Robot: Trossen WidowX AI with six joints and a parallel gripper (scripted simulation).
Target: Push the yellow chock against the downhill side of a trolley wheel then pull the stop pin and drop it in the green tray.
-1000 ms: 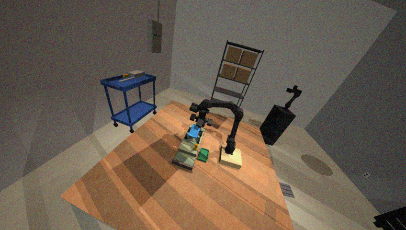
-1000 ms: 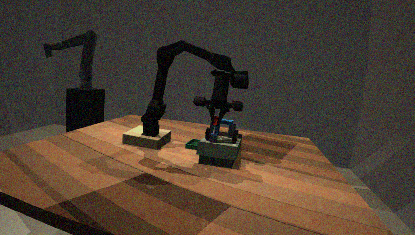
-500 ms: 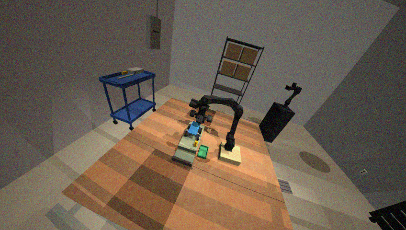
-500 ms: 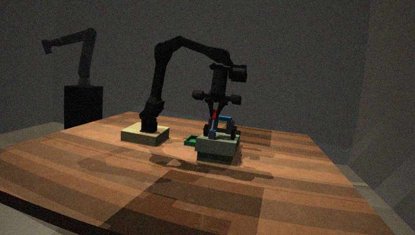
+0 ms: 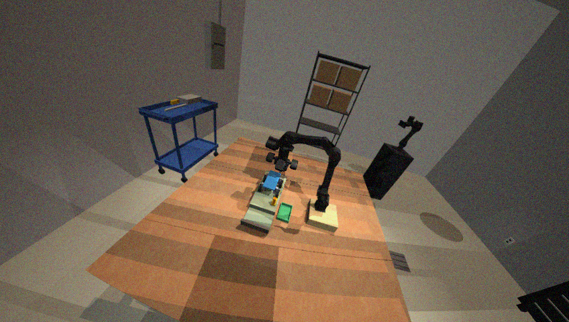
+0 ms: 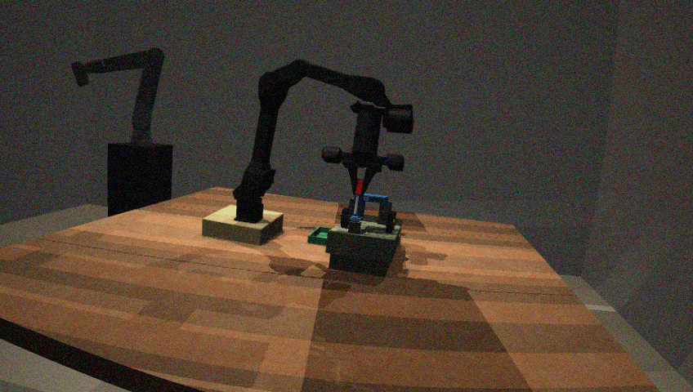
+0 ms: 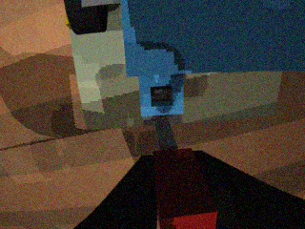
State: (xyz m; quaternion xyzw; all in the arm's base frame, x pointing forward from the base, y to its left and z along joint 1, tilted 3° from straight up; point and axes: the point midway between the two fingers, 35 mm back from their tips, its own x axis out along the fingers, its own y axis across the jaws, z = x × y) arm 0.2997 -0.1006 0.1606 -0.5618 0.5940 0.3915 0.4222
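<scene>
My gripper tip is 190 mm to the right of the green tray, 180 mm above it and 90 mm past it. From my gripper tip the other things lie so: ramp: 120 mm below, 90 mm to the left, 30 mm ahead; red-headed stop pin: right at my gripper tip; blue trolley: 90 mm to the left, 60 mm below, 30 mm ahead.
</scene>
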